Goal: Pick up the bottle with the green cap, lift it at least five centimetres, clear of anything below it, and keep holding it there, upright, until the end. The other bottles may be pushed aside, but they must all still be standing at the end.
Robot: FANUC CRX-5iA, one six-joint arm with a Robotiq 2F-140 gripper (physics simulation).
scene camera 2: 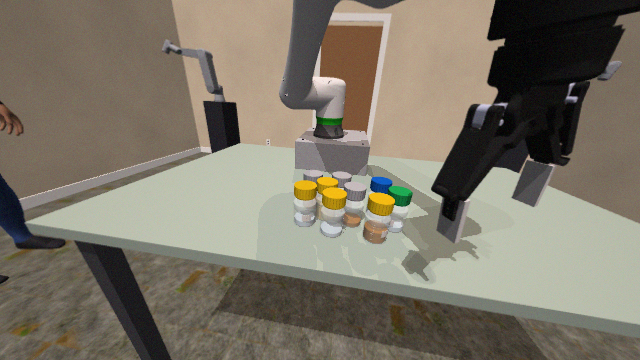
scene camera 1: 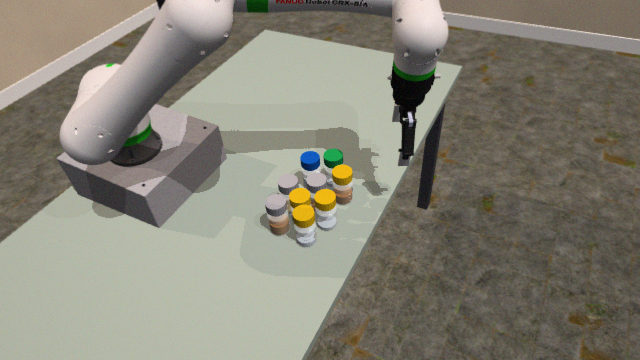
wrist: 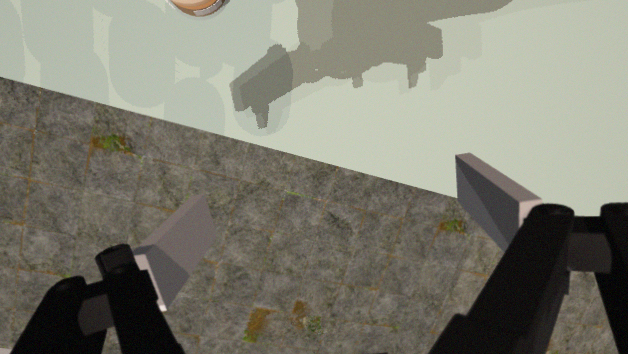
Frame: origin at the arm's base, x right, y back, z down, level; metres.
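Seen in the pictures: gripper, fingertip midpoint: (scene camera 2: pixel 487 217) (scene camera 1: pixel 400 142) (wrist: pixel 329 197); arm's base, link origin: (scene camera 2: pixel 328 135) (scene camera 1: pixel 135 148).
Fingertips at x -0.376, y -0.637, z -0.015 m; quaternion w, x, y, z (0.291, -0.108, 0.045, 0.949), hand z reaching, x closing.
Offsets run from my fingertips to a thing's middle. Level surfaces: height alone.
The green-capped bottle {dx +0.090, dy +0.157, dz +0.099 m} (scene camera 1: pixel 333 158) (scene camera 2: pixel 400 196) stands upright on the table {dz +0.151 m} (scene camera 1: pixel 150 290) (scene camera 2: pixel 200 225) (wrist: pixel 525 100), at one corner of the bottle group. A blue-capped bottle {dx +0.130, dy +0.208, dz +0.099 m} (scene camera 1: pixel 310 160) (scene camera 2: pixel 381 184) and a yellow-capped bottle with brown contents {dx +0.134, dy +0.100, dz +0.099 m} (scene camera 1: pixel 342 175) (scene camera 2: pixel 381 204) stand close beside it. My gripper (scene camera 1: pixel 401 137) (scene camera 2: pixel 492 205) (wrist: pixel 329 197) is open and empty, above table height near the table's edge and off to the side of the bottles. The green cap does not show in the wrist view; the lower part of a bottle with orange-brown contents (wrist: pixel 197 5) shows at its top edge.
Grey-capped bottles (scene camera 1: pixel 276 205) (scene camera 2: pixel 355 191) and more yellow-capped bottles (scene camera 1: pixel 303 216) (scene camera 2: pixel 334 198) stand upright in the same cluster. The arm's base block (scene camera 1: pixel 145 180) (scene camera 2: pixel 332 155) stands behind them. The floor (scene camera 1: pixel 500 275) (wrist: pixel 250 200) shows beneath the gripper in the wrist view.
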